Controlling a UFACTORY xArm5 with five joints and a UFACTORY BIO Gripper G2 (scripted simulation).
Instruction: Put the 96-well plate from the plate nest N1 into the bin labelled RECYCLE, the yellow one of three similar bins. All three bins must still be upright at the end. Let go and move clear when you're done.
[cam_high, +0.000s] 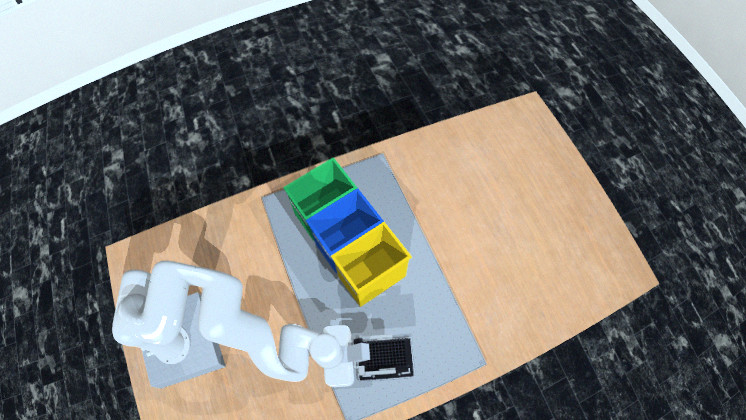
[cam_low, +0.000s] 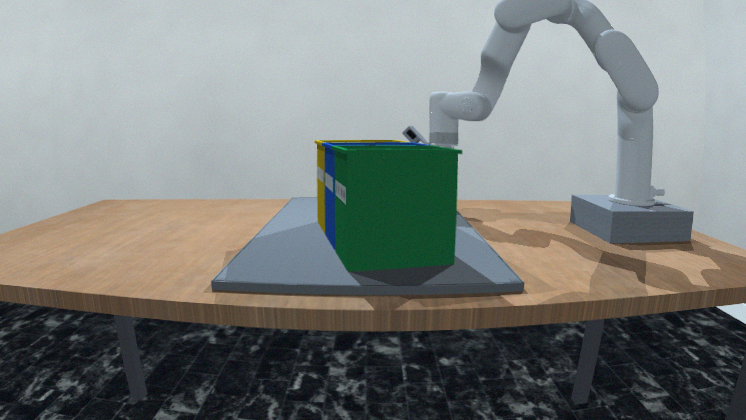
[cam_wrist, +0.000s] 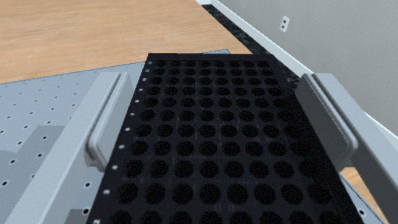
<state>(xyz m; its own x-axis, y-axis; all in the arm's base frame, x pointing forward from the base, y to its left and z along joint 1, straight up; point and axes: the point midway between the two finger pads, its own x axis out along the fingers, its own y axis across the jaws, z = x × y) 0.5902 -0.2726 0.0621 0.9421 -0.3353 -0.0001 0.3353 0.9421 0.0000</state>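
Now: the yellow recycle bin 260 mm to the left of my hand, 70 mm ahead of it and 30 mm below it. Also, from my hand: black 96-well plate: 10 mm below; plate nest N1: 110 mm below; blue bin: 390 mm to the left, 50 mm ahead, 30 mm below.
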